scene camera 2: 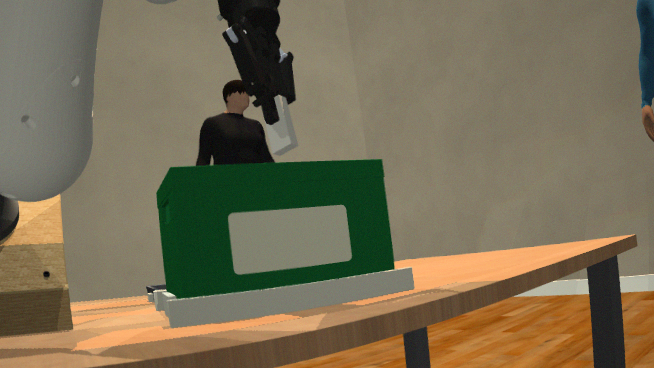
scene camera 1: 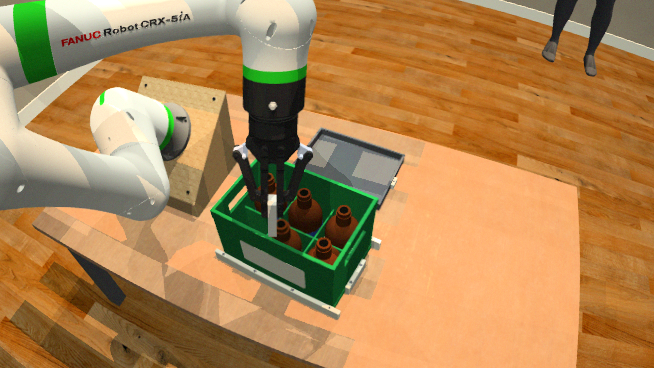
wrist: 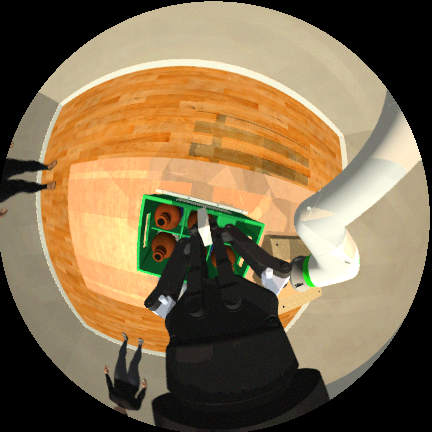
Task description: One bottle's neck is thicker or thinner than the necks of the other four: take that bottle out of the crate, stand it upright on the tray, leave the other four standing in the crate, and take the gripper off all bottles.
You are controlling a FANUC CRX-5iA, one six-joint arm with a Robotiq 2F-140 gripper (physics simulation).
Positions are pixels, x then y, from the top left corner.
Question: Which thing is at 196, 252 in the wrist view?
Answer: My gripper.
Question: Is my gripper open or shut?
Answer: Shut.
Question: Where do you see a grey tray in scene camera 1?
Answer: At 372, 169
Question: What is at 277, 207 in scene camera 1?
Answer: My gripper.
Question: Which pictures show my gripper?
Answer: Scene camera 2, scene camera 1 and the wrist view: all of them.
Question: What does my gripper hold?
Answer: Nothing.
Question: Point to a crate rim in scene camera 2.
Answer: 257, 173
